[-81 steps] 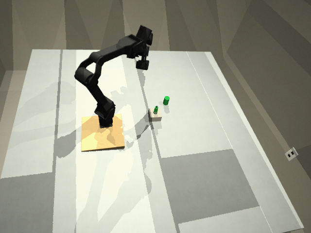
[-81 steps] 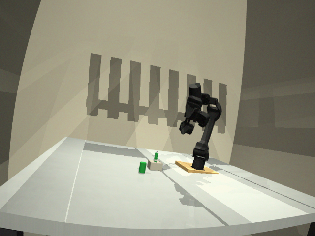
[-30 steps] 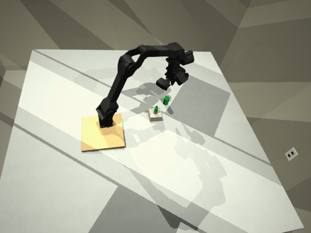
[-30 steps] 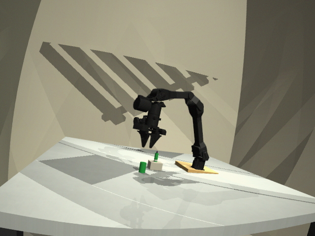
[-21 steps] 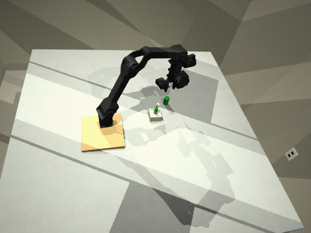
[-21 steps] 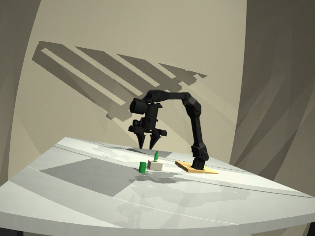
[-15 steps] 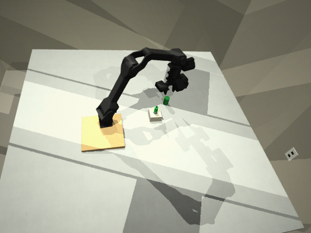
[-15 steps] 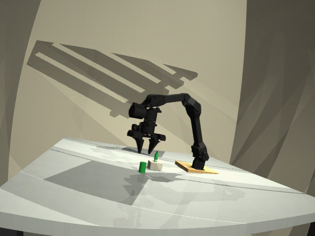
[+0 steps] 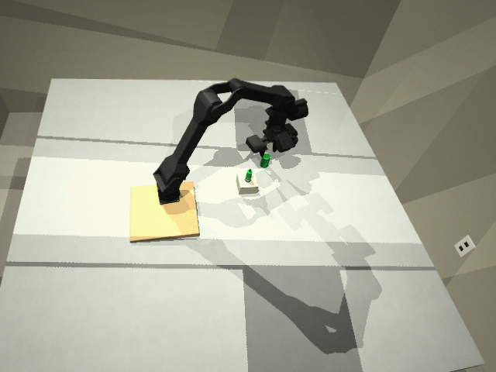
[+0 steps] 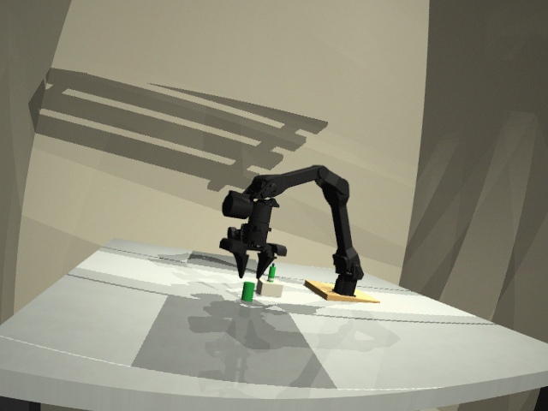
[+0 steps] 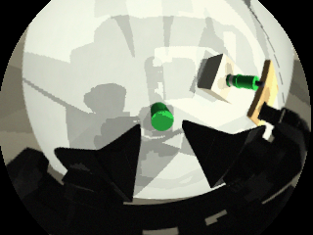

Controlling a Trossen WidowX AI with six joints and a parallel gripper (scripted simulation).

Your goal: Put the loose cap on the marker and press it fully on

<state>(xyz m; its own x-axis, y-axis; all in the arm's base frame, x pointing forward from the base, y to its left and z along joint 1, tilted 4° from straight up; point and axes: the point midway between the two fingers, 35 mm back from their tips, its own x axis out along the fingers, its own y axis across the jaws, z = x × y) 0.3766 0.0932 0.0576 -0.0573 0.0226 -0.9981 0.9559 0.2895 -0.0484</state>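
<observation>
The green cap is 40 mm below my gripper tip. From my gripper tip the other things lie so: holder block: 100 mm behind, 90 mm to the right, 40 mm below.
</observation>
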